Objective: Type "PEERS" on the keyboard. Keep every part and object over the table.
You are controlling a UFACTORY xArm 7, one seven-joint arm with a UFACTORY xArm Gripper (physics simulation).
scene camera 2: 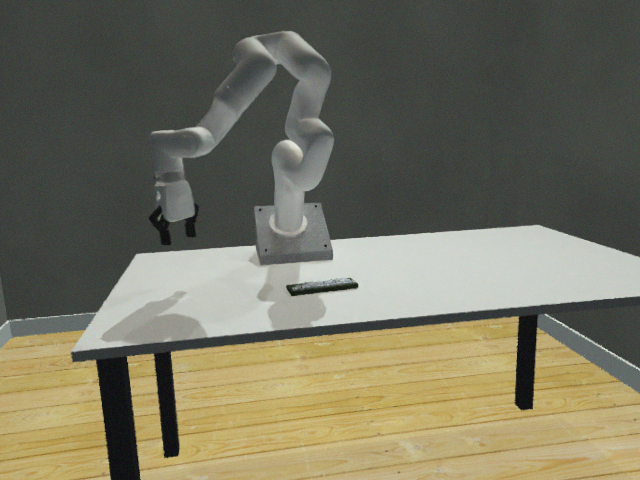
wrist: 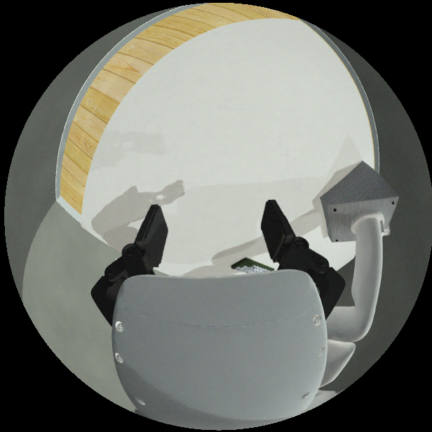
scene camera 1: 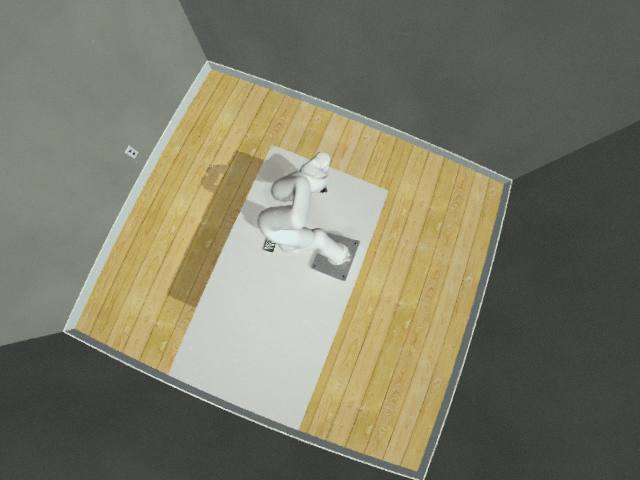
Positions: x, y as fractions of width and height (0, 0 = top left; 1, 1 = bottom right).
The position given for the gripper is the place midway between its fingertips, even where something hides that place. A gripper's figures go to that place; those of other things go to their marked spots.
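Labels:
Gripper (scene camera 2: 0.28, 0.50) at 150 cm from the lens; a keyboard (scene camera 2: 0.50, 0.60) at 137 cm from the lens.

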